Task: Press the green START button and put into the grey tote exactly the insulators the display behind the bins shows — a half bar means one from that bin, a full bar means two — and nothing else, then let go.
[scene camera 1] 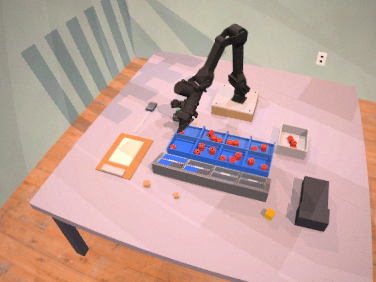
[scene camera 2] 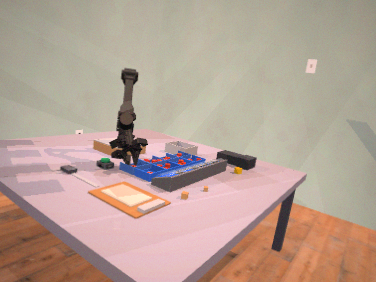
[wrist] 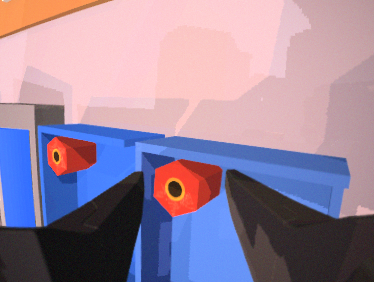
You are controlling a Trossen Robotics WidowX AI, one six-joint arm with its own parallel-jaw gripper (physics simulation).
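Observation:
My gripper (scene camera 1: 182,128) (scene camera 2: 132,162) (wrist: 184,179) is partly open and empty, low over the back left bin. In the wrist view, a red insulator (scene camera 1: 181,132) (wrist: 187,189) shows between the fingertips, apart from both. Another insulator (scene camera 1: 173,147) (wrist: 75,155) lies in the front left bin. The blue bins (scene camera 1: 185,150) (scene camera 2: 137,172) (wrist: 250,152) hold several more. The display (scene camera 1: 215,184) (scene camera 2: 192,175) shows a full blue bar at far left, a half bar beside it, and no blue in the other two windows. The grey tote (scene camera 1: 292,150) holds red insulators (scene camera 1: 292,142). The green button (scene camera 1: 178,111) (scene camera 2: 105,160) is partly hidden in scene camera 1.
A dark box (scene camera 1: 312,202) (scene camera 2: 236,159) and yellow cube (scene camera 1: 270,214) (scene camera 2: 238,170) are at the right. Two small orange cubes (scene camera 1: 146,183) (scene camera 2: 185,195) lie before the display. An orange-framed board (scene camera 1: 137,157) (scene camera 2: 117,205) and a grey-headed tool (scene camera 1: 151,106) (scene camera 2: 68,169) are at the left.

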